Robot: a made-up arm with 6 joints. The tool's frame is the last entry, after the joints.
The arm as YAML. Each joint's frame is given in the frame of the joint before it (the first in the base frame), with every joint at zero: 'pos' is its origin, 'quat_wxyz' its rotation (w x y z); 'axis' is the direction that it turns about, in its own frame. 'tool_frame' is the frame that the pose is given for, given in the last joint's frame.
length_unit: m
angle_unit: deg
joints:
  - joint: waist
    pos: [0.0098, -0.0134, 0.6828]
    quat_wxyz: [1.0, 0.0, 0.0, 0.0]
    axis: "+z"
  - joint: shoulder
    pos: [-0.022, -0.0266, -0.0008]
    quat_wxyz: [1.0, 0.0, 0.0, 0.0]
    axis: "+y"
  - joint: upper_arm
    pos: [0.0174, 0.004, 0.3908]
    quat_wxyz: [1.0, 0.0, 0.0, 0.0]
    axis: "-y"
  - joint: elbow
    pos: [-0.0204, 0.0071, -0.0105]
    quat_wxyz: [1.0, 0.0, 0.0, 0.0]
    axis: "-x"
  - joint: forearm
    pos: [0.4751, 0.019, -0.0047]
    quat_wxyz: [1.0, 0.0, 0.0, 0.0]
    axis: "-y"
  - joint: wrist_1
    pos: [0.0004, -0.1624, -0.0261]
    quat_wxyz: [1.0, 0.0, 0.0, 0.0]
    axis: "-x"
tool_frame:
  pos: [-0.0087, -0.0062, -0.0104]
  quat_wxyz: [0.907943, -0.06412, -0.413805, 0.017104]
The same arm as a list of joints. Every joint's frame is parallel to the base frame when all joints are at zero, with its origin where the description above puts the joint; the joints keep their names.
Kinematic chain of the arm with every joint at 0, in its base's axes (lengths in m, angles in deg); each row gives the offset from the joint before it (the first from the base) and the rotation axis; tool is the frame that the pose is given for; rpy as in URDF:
waist: xyz 0.0098 -0.0134 0.6828 axis +z
shoulder: xyz -0.0220 -0.0266 -0.0008 axis +y
upper_arm: xyz 0.0174 0.0040 0.3908 axis -y
elbow: xyz -0.0204 0.0071 -0.0105 axis -x
forearm: xyz 0.4751 0.0190 -0.0047 axis -y
wrist_1: xyz 0.0004 -0.1624 -0.0261 axis -x
tool: xyz -0.0087 -0.0062 -0.0104 rpy -11.37 -48.52 7.30

